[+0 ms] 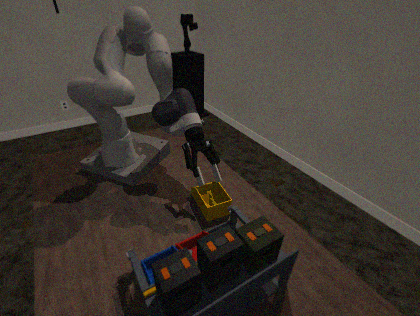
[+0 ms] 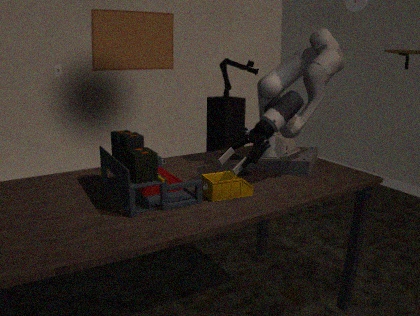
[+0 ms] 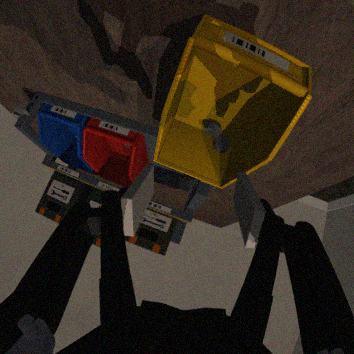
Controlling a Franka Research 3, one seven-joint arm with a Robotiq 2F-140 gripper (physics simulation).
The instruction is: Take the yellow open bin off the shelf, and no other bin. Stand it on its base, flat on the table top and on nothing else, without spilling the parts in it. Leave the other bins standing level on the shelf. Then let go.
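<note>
The yellow open bin (image 1: 212, 204) (image 2: 227, 187) (image 3: 187, 145) is off the shelf (image 1: 287, 261) (image 2: 131, 200) (image 3: 95, 104), low over or on the table top beside the shelf's end. Whether its base lies fully flat is hard to tell. Grey round parts (image 3: 221, 144) show inside it. My gripper (image 1: 210, 181) (image 2: 229, 167) (image 3: 193, 182) is open and empty, its fingertips close to the bin's rim. A blue bin (image 1: 159, 256) (image 3: 55, 132) and a red bin (image 1: 192, 241) (image 2: 171, 180) (image 3: 102, 150) sit side by side on the shelf.
Dark cases with orange latches (image 1: 220, 255) (image 2: 145, 167) (image 3: 148, 232) stand on the shelf behind the coloured bins. A small yellow piece (image 1: 149, 290) shows at the shelf's end. The robot's base plate (image 1: 150, 160) stands at the far side of the table (image 2: 300, 195).
</note>
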